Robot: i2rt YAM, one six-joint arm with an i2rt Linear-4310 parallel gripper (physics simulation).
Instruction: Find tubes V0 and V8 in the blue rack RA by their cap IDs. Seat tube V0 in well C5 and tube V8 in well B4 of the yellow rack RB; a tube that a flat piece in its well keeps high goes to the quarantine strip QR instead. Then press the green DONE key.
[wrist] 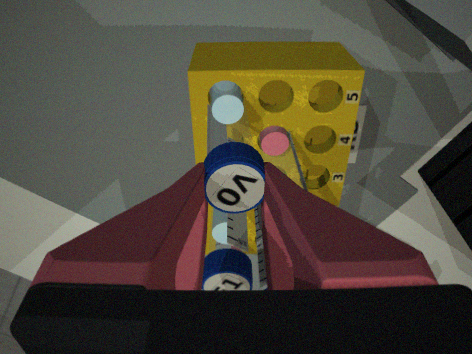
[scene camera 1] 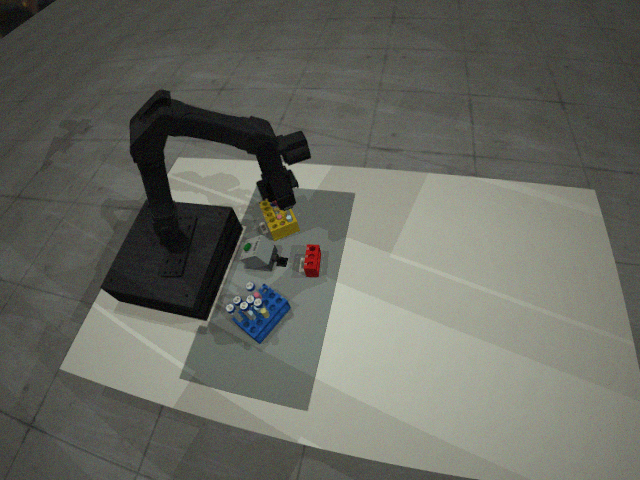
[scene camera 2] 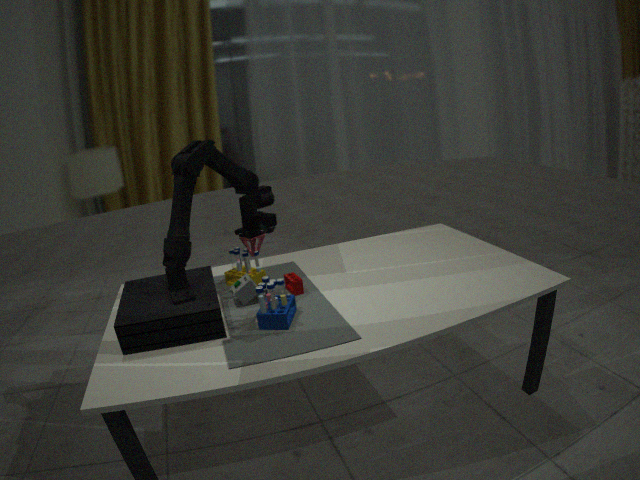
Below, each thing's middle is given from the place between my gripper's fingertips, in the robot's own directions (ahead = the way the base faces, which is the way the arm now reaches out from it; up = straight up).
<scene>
The grey box with green button (scene camera 1: 259, 253) is 110 mm to the right of my hand, 70 mm below it and 60 mm behind it.
</scene>
